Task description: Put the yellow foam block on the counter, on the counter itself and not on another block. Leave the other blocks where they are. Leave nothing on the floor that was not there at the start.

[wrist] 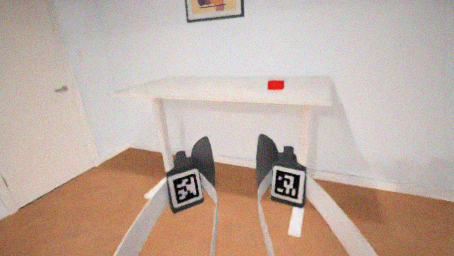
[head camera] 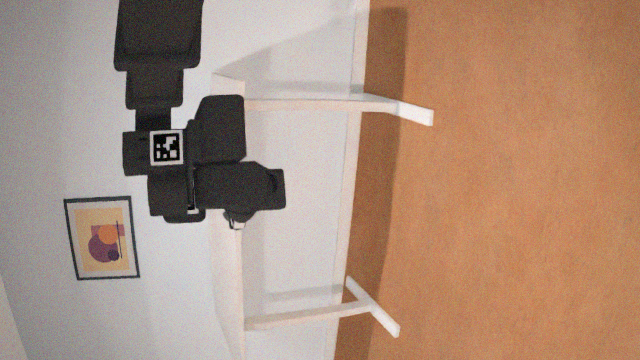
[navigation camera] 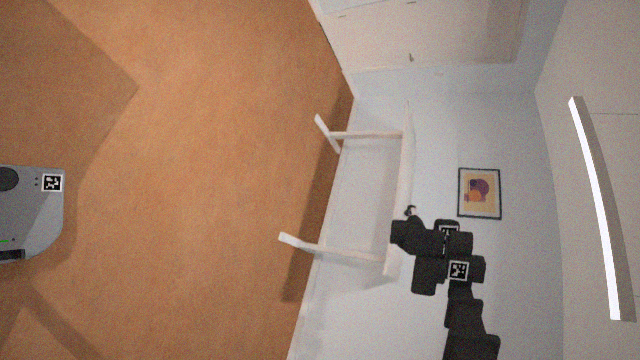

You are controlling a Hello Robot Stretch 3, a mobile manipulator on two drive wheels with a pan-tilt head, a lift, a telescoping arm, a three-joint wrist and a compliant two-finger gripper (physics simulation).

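Where they show: gripper, fingertip midpoint: [wrist: 234, 154]; robot's base, origin of the base link: [navigation camera: 4, 177].
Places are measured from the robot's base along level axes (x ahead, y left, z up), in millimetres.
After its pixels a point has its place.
The yellow foam block and the counter do not show in these views. A red block [wrist: 275, 85] {z 976, x -288, y -1968 mm} lies on top of a white table, right of the middle in the wrist view. My gripper [wrist: 234, 154] {z 1169, x -16, y -716 mm} is open, with its two fingers apart and no object between them. In the wrist view it is in front of the table and appears lower than the tabletop. In the head and navigation views the dark wrist hides most of the gripper.
The white table [head camera: 227, 280] {z 951, x 327, y -2203 mm} [navigation camera: 404, 175] {z 951, x 198, y -2037 mm} [wrist: 215, 89] {z 951, x 97, y -2076 mm} stands by the wall on two legs with long feet. A framed picture [head camera: 102, 237] {z 1651, x 93, y -2707 mm} [navigation camera: 479, 193] {z 1658, x 100, y -2710 mm} [wrist: 215, 7] {z 1529, x 90, y -2707 mm} hangs above it. A pale door [navigation camera: 450, 30] {z 1383, x 1759, y -2411 mm} [wrist: 30, 75] {z 1089, x 1725, y -2488 mm} is beside it. My base [navigation camera: 30, 210] {z 160, x -95, y -73 mm} shows at the navigation view's left edge.
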